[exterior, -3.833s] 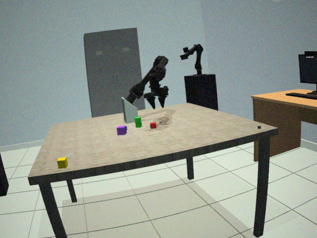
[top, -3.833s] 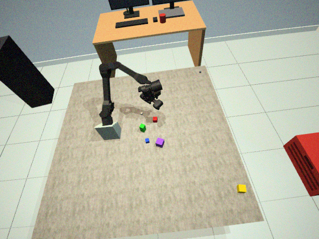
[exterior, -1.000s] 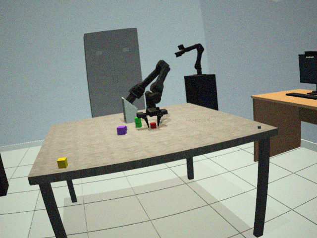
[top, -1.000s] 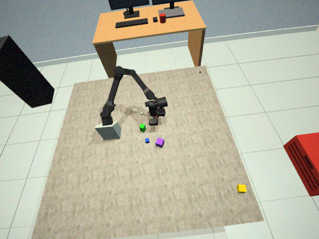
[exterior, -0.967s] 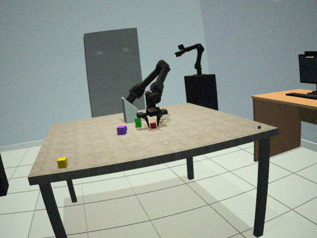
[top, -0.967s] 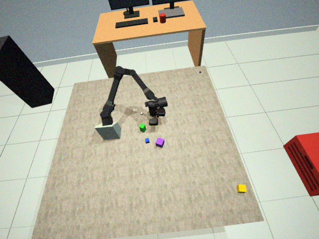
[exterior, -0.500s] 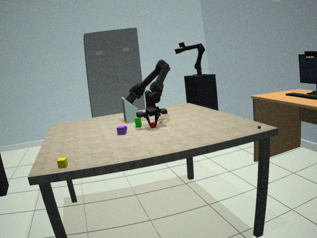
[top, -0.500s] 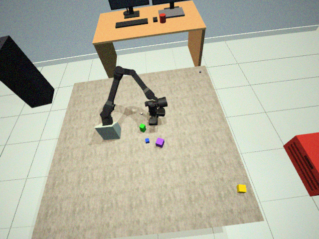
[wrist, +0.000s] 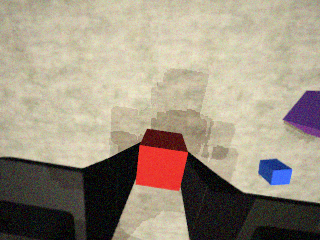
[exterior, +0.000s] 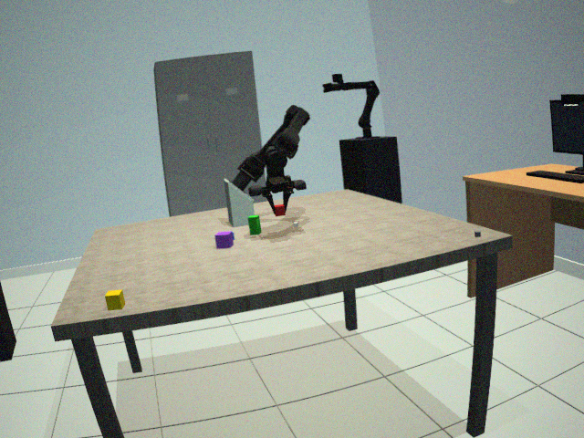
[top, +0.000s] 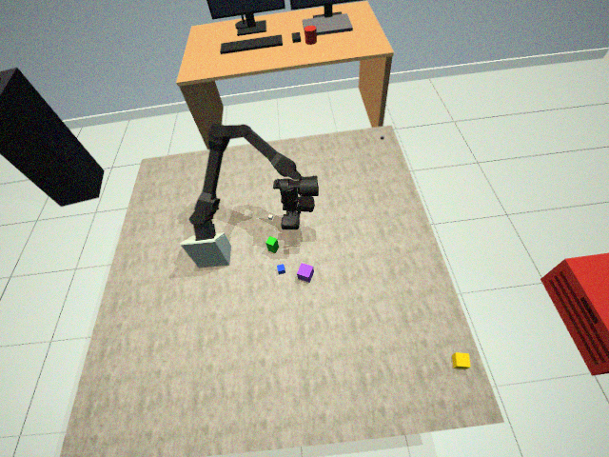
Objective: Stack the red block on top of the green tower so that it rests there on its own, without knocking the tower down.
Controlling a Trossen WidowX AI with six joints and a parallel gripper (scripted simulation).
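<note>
The small blue block lies 16 cm to the right of my gripper tip, 9 cm behind it and 6 cm below it. From my gripper tip the other things lie so: tiny white cube 9 cm to the left, 9 cm behind, 7 cm below; red block 1 cm above; purple block 20 cm to the right, 5 cm below, 1 cm behind.
</note>
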